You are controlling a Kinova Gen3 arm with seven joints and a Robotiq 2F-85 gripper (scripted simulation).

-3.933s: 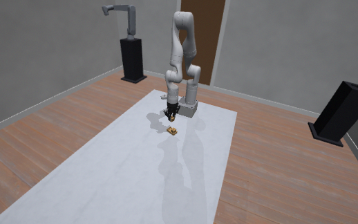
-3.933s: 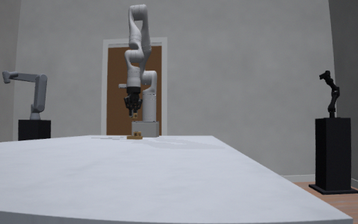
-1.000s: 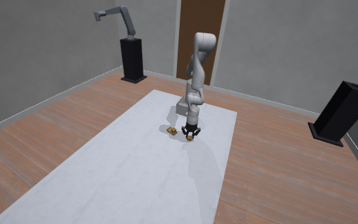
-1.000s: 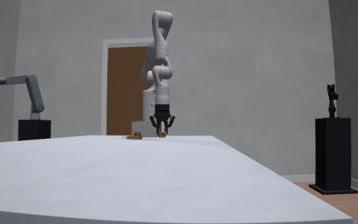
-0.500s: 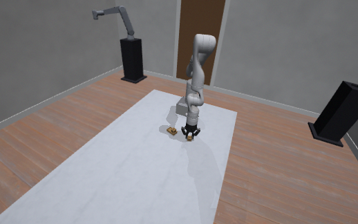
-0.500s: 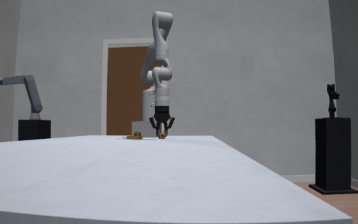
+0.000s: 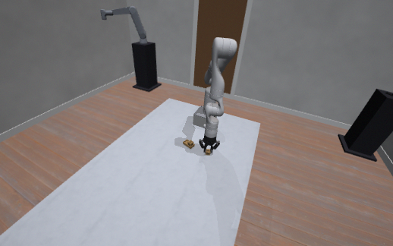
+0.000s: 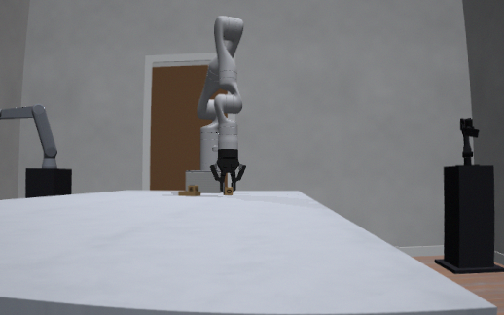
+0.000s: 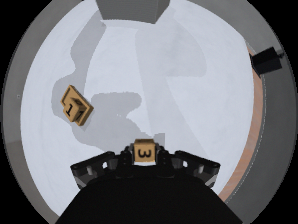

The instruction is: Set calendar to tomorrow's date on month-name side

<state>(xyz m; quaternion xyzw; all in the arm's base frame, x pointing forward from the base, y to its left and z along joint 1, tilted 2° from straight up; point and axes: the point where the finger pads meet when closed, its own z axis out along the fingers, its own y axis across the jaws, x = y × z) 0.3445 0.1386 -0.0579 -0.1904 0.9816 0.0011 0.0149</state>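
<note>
Now: hand 1 cm above the wooden digit cube. Round my hand: wooden calendar tray: 2 cm behind, 15 cm to the right, 2 cm below.
</note>
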